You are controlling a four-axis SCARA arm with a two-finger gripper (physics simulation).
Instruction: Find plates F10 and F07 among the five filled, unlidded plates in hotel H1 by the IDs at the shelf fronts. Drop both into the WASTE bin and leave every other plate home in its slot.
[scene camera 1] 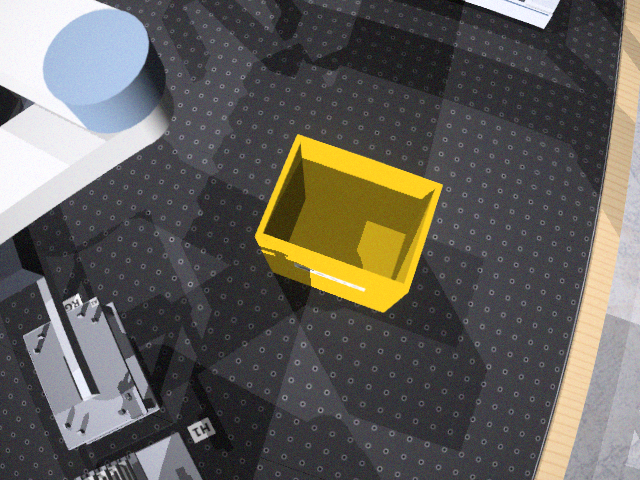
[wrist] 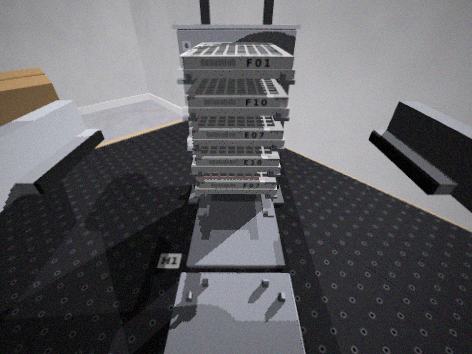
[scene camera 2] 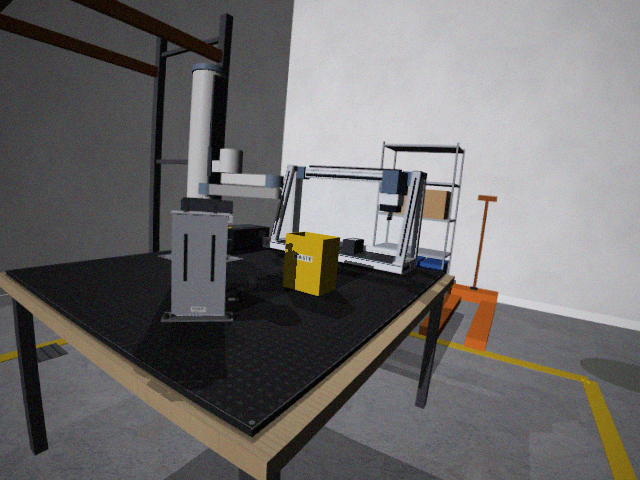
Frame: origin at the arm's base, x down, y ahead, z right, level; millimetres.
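Seen in the pictures: gripper, fingertip midpoint: (scene camera 1: 19, 432) (wrist: 236, 119).
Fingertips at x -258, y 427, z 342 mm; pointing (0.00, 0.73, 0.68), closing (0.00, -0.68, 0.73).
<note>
Pixels of each thing's middle, then the offset from my fingertips to it.
- Hotel H1, body centre: (wrist: 236, 132) (scene camera 2: 200, 255) dz +114, dx +85, dy +123 mm
- F01, body centre: (wrist: 236, 56) dz +87, dx -13, dy +94 mm
- F10, body centre: (wrist: 236, 86) dz +87, dx +15, dy +94 mm
- E07, body centre: (wrist: 236, 113) dz +87, dx +43, dy +94 mm
- E10, body centre: (wrist: 236, 136) dz +87, dx +71, dy +94 mm
- F07, body centre: (wrist: 236, 156) dz +87, dx +99, dy +94 mm
- yellow WASTE bin, body centre: (scene camera 1: 346, 234) (scene camera 2: 311, 262) dz -316, dx +146, dy +219 mm
- H1 tag, body centre: (scene camera 1: 201, 430) (wrist: 169, 260) dz -23, dx +246, dy +120 mm
Hotel H1 (scene camera 2: 199, 289) (wrist: 205, 37) holds five plates, stacked one above another with fronts facing the wrist camera. From the top they read F01 (wrist: 215, 63), F10 (wrist: 220, 103), E07 (wrist: 217, 135), E10 (wrist: 220, 162) and F07 (wrist: 220, 185); the lowest label is faint. My gripper (wrist: 236, 119) is open and empty. Its fingers stand wide apart at the left and right of the wrist view, in front of the hotel, with the stack between them in the picture. The yellow WASTE bin (scene camera 1: 369, 162) (scene camera 2: 309, 273) stands upright, and no plate shows inside it.
A grey pegged stand (scene camera 1: 98, 356) (wrist: 235, 325) marked RG lies in front of the hotel. The H1 tag (scene camera 1: 201, 429) (wrist: 170, 260) is beside the hotel base. The arm's blue-capped joint (scene camera 1: 98, 56) is at upper left in scene camera 1. A gantry frame (scene camera 2: 343, 174) stands behind the bin.
</note>
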